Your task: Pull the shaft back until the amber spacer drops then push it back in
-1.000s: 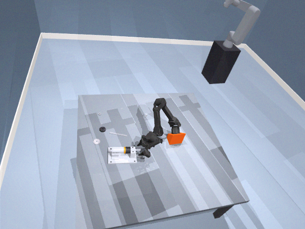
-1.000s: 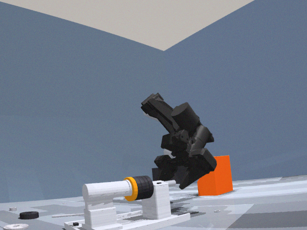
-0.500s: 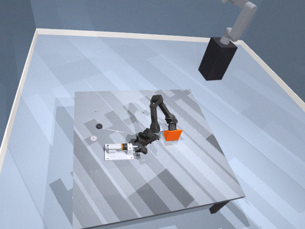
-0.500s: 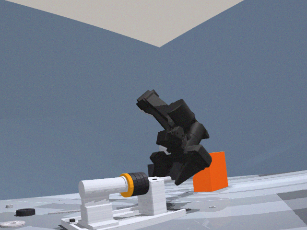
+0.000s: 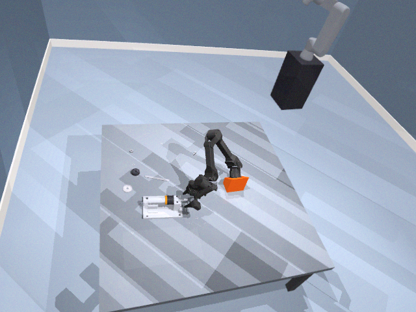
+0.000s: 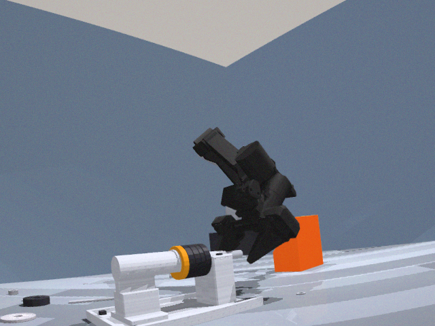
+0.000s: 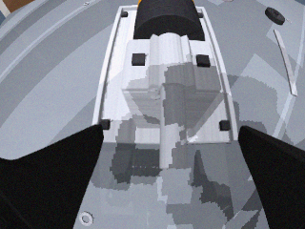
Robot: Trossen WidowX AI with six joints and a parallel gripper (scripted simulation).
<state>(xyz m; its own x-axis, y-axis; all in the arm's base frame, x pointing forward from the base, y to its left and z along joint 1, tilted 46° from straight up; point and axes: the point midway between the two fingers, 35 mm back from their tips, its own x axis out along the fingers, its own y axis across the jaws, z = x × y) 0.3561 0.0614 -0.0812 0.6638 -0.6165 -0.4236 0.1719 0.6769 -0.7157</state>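
The shaft lies 5 cm ahead of my gripper tip, 1 cm to the right of it and 1 cm above it. From my gripper tip the other things lie so: amber spacer (10 cm ahead, 2 cm to the right, 1 cm above); then thin rod (24 cm to the right, 11 cm ahead, 6 cm below).
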